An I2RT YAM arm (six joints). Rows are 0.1 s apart.
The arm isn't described. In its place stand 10 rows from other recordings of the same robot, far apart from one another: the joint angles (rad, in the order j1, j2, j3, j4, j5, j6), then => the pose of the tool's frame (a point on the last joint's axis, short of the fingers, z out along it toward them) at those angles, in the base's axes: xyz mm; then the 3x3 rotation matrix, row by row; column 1 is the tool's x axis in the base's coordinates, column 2 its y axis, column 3 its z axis.
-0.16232 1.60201 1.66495 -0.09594 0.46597 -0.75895 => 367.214 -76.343 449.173; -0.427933 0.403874 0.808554; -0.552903 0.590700 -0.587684; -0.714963 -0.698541 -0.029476
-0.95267 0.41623 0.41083 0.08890 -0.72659 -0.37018 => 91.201 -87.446 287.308; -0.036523 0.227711 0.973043; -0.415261 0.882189 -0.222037; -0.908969 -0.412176 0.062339
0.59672 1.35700 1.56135 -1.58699 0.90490 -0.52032 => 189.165 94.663 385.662; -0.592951 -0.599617 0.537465; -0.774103 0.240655 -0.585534; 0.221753 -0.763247 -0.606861
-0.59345 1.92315 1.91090 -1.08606 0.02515 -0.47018 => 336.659 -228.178 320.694; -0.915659 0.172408 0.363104; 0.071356 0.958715 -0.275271; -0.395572 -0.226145 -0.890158
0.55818 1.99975 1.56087 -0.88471 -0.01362 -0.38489 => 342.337 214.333 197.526; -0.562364 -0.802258 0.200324; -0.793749 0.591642 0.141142; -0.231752 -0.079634 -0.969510
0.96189 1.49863 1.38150 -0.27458 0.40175 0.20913 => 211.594 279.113 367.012; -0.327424 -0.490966 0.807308; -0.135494 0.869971 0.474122; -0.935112 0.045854 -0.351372
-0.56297 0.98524 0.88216 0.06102 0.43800 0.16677 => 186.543 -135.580 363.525; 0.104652 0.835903 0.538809; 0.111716 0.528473 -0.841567; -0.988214 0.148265 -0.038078
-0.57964 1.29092 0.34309 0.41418 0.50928 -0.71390 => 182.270 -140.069 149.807; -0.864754 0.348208 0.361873; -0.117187 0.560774 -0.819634; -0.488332 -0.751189 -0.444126
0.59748 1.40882 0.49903 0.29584 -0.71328 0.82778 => 199.939 164.223 159.343; -0.961139 -0.236177 0.142939; 0.019600 0.458089 0.888690; -0.275367 0.856957 -0.435659
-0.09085 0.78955 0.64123 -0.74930 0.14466 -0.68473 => 152.279 -19.026 238.688; -0.716503 -0.353578 0.601337; -0.563176 0.801885 -0.199535; -0.411652 -0.481626 -0.773679
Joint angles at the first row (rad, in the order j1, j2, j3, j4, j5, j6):
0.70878 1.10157 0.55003 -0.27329 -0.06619 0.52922
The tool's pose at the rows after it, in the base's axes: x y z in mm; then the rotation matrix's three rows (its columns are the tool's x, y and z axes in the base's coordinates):
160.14 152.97 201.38; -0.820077 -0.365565 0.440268; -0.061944 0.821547 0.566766; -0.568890 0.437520 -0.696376
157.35 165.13 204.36; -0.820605 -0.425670 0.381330; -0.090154 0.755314 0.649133; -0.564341 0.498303 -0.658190
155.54 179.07 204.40; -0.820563 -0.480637 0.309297; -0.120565 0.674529 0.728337; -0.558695 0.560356 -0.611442
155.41 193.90 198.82; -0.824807 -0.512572 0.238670; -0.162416 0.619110 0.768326; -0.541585 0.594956 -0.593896
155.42 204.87 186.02; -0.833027 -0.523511 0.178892; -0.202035 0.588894 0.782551; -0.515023 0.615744 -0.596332
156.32 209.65 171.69; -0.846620 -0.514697 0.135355; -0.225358 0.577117 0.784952; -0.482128 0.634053 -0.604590
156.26 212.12 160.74; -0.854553 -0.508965 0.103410; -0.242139 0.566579 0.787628; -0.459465 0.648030 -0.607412
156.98 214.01 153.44; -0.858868 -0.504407 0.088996; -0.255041 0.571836 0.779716; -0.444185 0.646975 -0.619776
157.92 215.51 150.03; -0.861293 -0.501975 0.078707; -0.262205 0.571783 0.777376; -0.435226 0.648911 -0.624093
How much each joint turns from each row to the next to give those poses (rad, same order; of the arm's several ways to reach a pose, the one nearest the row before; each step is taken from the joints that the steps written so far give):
0.03454 0.00393 0.02847 0.02295 -0.05342 0.00950
0.03594 0.01945 0.00746 0.05388 -0.07546 0.01100
0.03506 0.03728 0.00271 0.08077 -0.08348 0.01434
0.03363 0.06523 0.00995 0.06430 -0.05699 0.00791
0.02299 0.07171 -0.00471 0.06069 -0.04047 0.00461
0.00486 0.06000 -0.01458 0.05071 -0.03410 0.00780
0.00290 0.04244 -0.01471 0.04232 -0.02666 0.00465
0.00180 0.03243 -0.00166 0.01316 -0.00537 -0.00305
0.00001 0.01934 0.00267 0.00683 -0.00714 -0.00131

